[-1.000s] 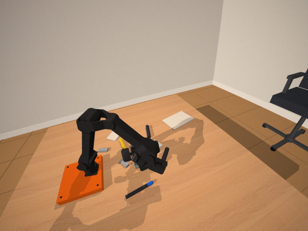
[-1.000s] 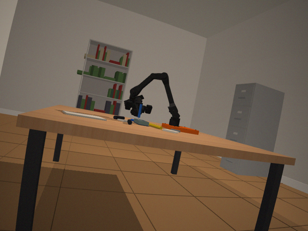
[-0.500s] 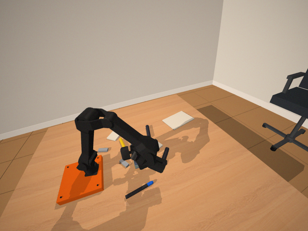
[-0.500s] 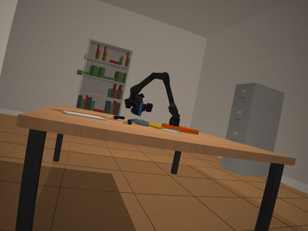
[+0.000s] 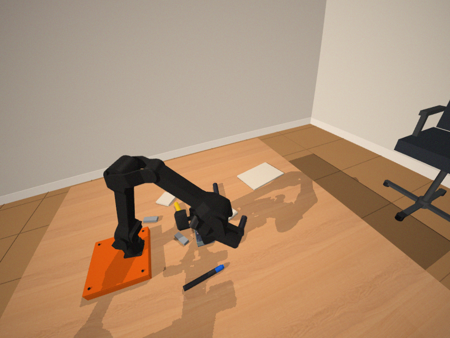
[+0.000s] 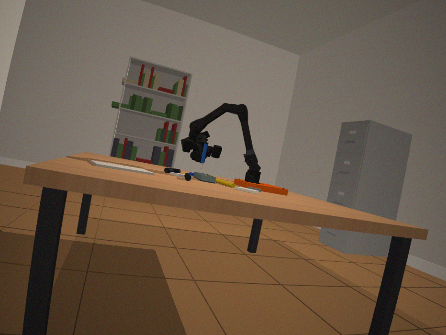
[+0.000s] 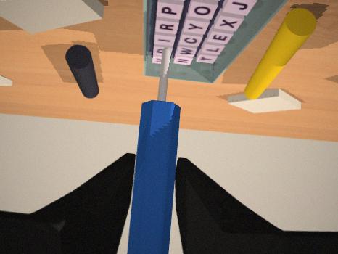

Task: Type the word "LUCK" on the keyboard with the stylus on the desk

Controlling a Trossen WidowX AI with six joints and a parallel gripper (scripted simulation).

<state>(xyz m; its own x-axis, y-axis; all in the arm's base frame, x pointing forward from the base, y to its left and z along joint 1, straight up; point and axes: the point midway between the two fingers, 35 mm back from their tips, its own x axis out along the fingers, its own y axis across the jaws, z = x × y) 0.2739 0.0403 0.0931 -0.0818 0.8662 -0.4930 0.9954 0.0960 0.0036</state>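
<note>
Right now my gripper tip is 9 cm above the U key. Also, from my gripper tip: yellow highlighter: 11 cm behind, 8 cm to the left, 9 cm below; blue stylus: 1 cm below; cream pad: 9 cm ahead, 4 cm to the left, 10 cm below.
</note>
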